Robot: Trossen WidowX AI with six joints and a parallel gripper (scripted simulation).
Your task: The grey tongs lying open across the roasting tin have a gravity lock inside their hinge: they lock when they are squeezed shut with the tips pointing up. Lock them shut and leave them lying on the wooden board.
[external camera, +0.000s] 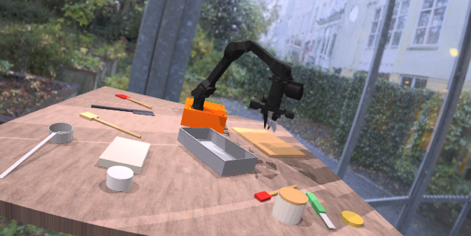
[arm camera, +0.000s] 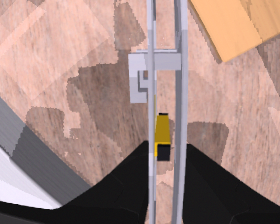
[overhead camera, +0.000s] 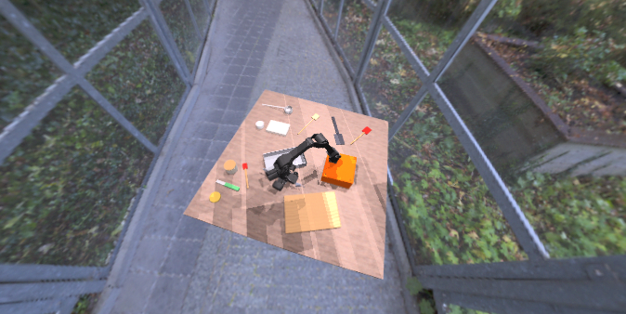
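Right now the wooden board is 23 cm behind my gripper tip, 8 cm to the left of it and 12 cm below it. Also, from my gripper tip: green-handled knife 39 cm ahead, 14 cm to the left, 12 cm below; lidded jar 43 cm ahead, 2 cm to the left, 9 cm below; grey roasting tin 10 cm ahead, 19 cm to the right, 10 cm below.
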